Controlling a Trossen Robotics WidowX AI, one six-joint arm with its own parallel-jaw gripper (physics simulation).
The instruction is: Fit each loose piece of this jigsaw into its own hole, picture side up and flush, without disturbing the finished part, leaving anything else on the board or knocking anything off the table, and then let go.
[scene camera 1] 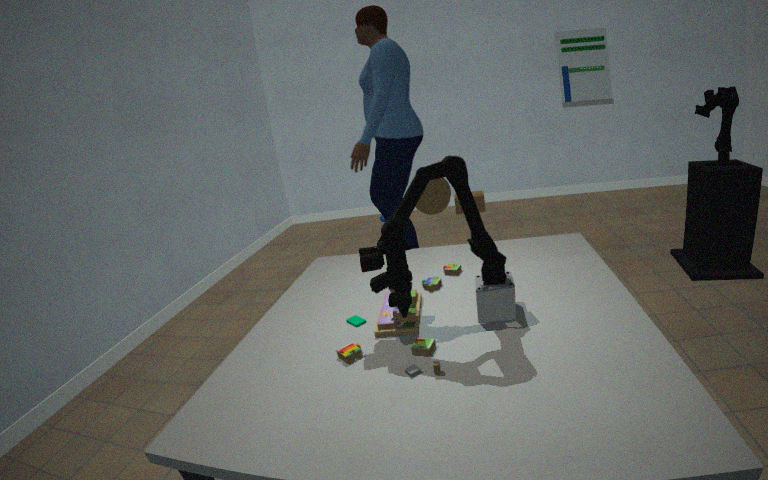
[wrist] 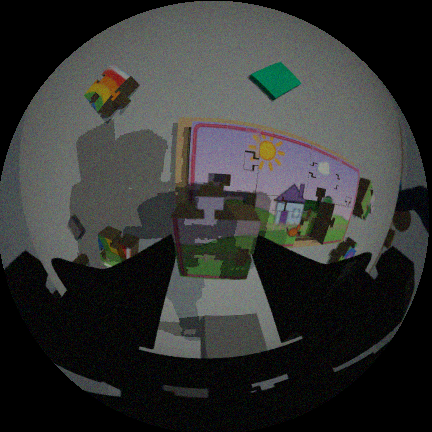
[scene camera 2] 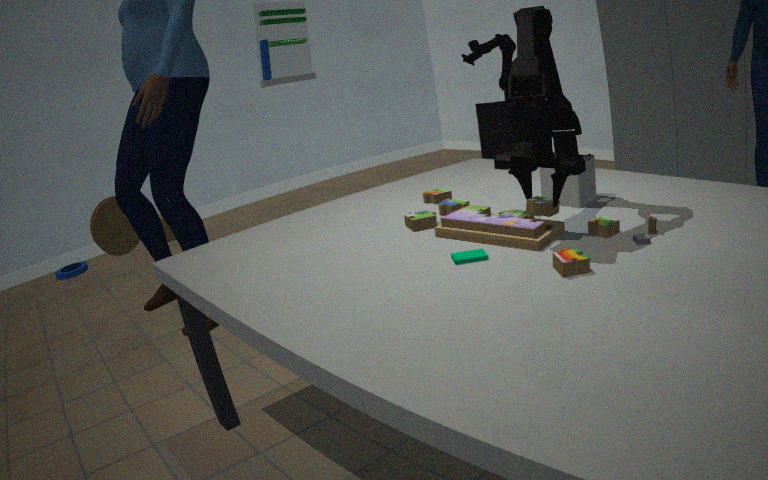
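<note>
My gripper [scene camera 1: 403,314] [scene camera 2: 542,202] [wrist: 213,239] is shut on a lilac-and-green corner piece [scene camera 1: 404,319] [scene camera 2: 542,207] [wrist: 212,256], picture side up, held over the board's near left corner in the wrist view. Its brown sides show above the board [scene camera 1: 394,333] [scene camera 2: 488,238] [wrist: 180,150]. The finished part [scene camera 2: 481,219] [wrist: 220,150] shows a sun and house. Loose pieces lie around the board: a rainbow piece [scene camera 1: 349,352] [scene camera 2: 572,263] [wrist: 107,87], a green-rainbow piece [scene camera 1: 423,346] [scene camera 2: 603,227], a blue-green piece [scene camera 1: 431,283] [scene camera 2: 453,206], an orange-green piece [scene camera 1: 451,269] [scene camera 2: 437,196] and a green piece [scene camera 2: 420,220] [wrist: 366,197].
A teal tile [scene camera 1: 356,320] [scene camera 2: 469,256] [wrist: 276,81] lies beside the board. A small grey block [scene camera 1: 413,371] [scene camera 2: 641,239] [wrist: 76,227] and a brown peg [scene camera 1: 436,367] [scene camera 2: 652,225] are near the green-rainbow piece. The arm's base block [scene camera 1: 496,301] stands behind. A person [scene camera 1: 387,96] is beyond the table.
</note>
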